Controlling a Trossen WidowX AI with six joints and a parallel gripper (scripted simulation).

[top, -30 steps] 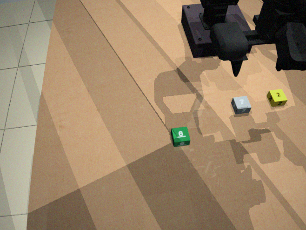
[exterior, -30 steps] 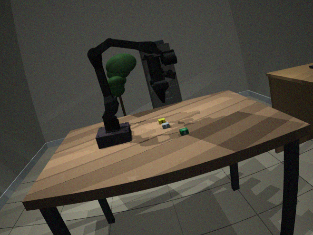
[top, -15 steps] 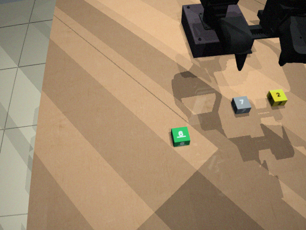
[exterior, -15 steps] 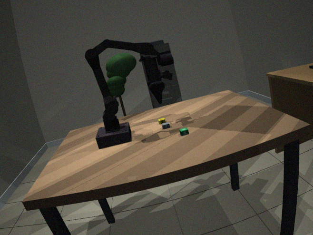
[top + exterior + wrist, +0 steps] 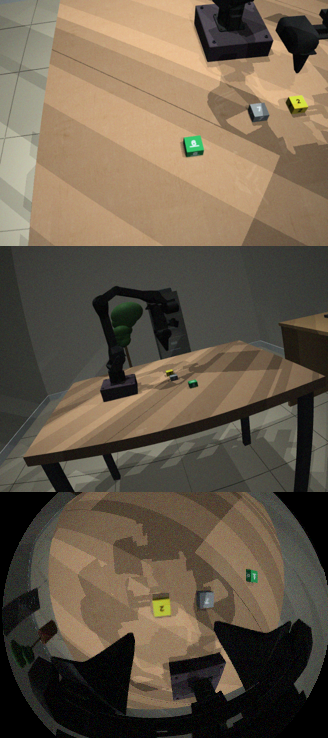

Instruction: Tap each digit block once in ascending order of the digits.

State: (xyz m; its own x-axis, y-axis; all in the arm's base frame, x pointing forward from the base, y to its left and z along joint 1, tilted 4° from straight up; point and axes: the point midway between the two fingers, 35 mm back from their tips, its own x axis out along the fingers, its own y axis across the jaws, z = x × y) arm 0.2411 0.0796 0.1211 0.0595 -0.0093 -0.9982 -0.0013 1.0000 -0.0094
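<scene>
Right now my gripper tip is 10 mm past the yellow block, 10 mm to the right of it and 120 mm above it. Also, from my gripper tip: grey block: 80 mm to the right, 120 mm below; then green block: 50 mm ahead, 230 mm to the right, 120 mm below.
</scene>
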